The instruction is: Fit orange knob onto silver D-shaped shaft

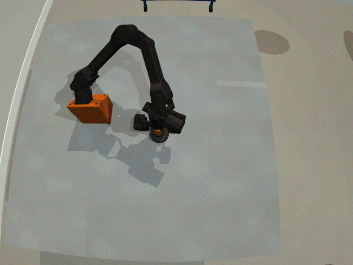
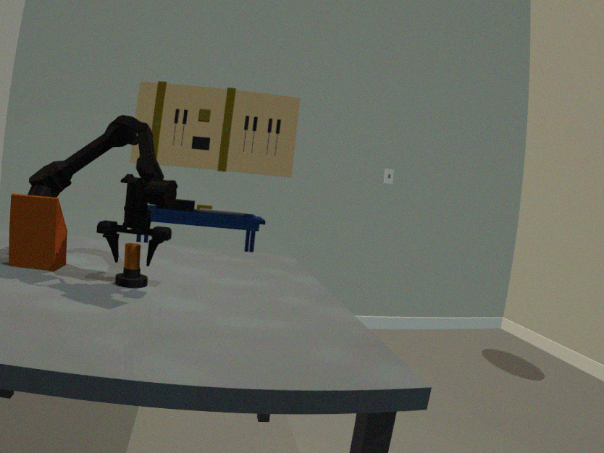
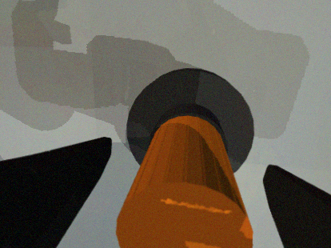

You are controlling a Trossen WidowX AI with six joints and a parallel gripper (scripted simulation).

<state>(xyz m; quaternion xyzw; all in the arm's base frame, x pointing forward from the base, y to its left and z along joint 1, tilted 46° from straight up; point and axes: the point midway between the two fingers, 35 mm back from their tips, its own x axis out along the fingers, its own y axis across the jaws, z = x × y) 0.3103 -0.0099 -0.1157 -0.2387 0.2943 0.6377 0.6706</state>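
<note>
Now: gripper tip 30 mm below the orange knob. Round my gripper tip: round pedestal (20 mm below).
</note>
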